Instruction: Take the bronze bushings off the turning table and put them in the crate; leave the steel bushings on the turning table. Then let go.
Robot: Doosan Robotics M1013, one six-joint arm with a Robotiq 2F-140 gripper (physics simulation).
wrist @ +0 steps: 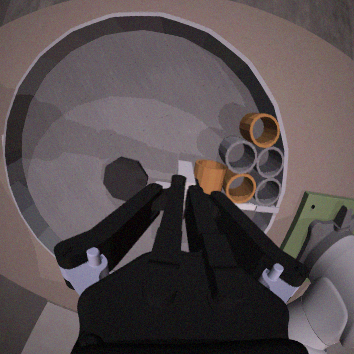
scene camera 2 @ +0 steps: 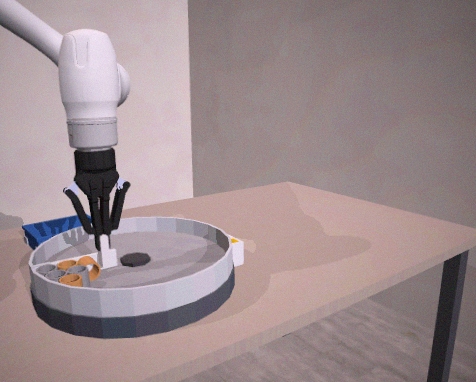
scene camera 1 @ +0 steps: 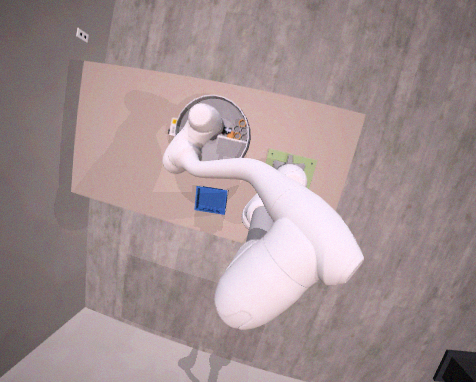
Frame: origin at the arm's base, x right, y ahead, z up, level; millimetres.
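Where they show: gripper, fingertip midpoint: (wrist: pixel 182 171) (scene camera 2: pixel 104 264) (scene camera 1: pixel 225 132); arm's base, origin of the base link: (wrist: pixel 322 246).
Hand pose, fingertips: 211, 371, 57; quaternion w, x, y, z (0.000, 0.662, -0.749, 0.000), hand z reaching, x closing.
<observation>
Things, the pixels of their top centre, and the offset from my fingertips, as dx, dy, dz. "spot": a spot on its surface instead.
- white divider, surface spot: (wrist: pixel 265 207) spot: -40, -108, +19
- third bronze bushing, middle of its top: (wrist: pixel 264 130) (scene camera 2: pixel 70 278) +56, -90, +18
- blue crate, middle of its top: (scene camera 2: pixel 63 225) (scene camera 1: pixel 210 200) -397, +56, -23
- small white box with a yellow mark, surface spot: (scene camera 2: pixel 238 253) spot: +61, +309, -42
- dark centre hub, middle of its top: (wrist: pixel 123 180) (scene camera 2: pixel 135 257) -18, +78, -12
My gripper (scene camera 2: pixel 101 244) (wrist: pixel 182 171) is shut and empty, pointing down inside the turning table (scene camera 2: pixel 160 297) (wrist: pixel 125 65) (scene camera 1: pixel 213 96), close to the end of the white divider (scene camera 2: pixel 107 259) (wrist: pixel 265 207). Right of the fingertips in the wrist view, a bronze bushing (wrist: pixel 210 176) lies tilted. Another bronze bushing (wrist: pixel 228 189) stands beside it, and a third bronze bushing (wrist: pixel 246 128) stands near the rim. Three steel bushings, one (wrist: pixel 224 150) larger-looking, one (wrist: pixel 258 162) and one (wrist: pixel 258 192) by the rim, stand among them. The blue crate (scene camera 1: pixel 211 200) (scene camera 2: pixel 37 235) stands apart from the turning table; no bushing is discernible in it.
A green plate (scene camera 1: pixel 277 155) (wrist: pixel 299 207) with a grey fixture lies beside the turning table. A small white box with a yellow mark (scene camera 1: pixel 173 127) (scene camera 2: pixel 238 253) sits against its outer wall. The turning table has a raised rim and a dark centre hub (scene camera 2: pixel 135 259) (wrist: pixel 125 178).
</observation>
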